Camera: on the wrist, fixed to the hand. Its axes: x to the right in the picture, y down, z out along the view.
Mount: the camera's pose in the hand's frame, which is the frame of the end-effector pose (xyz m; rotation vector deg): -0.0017 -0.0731 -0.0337 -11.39 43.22 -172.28
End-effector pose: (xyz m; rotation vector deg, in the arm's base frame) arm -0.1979 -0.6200 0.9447 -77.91 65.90 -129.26
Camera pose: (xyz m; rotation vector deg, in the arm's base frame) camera -0.2131 -0.5549 0.9896 25.31 43.59 27.63
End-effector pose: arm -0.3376 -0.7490 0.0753 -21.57 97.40 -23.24
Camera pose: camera -0.3690 -0.8109 0.1161 106.44 -2.61 89.28
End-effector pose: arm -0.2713 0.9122 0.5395 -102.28 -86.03 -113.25
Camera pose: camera -0.3406 0.9259 0.5009 -84.18 70.97 30.62
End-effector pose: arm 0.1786 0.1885 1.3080 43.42 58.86 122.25
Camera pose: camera 0.1771 0.2077 1.2298 -75.03 39.62 -25.63
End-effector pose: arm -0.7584 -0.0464 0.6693 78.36 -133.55 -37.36
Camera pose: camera -0.6878 -0.0829 0.6566 152.15 91.56 -20.26
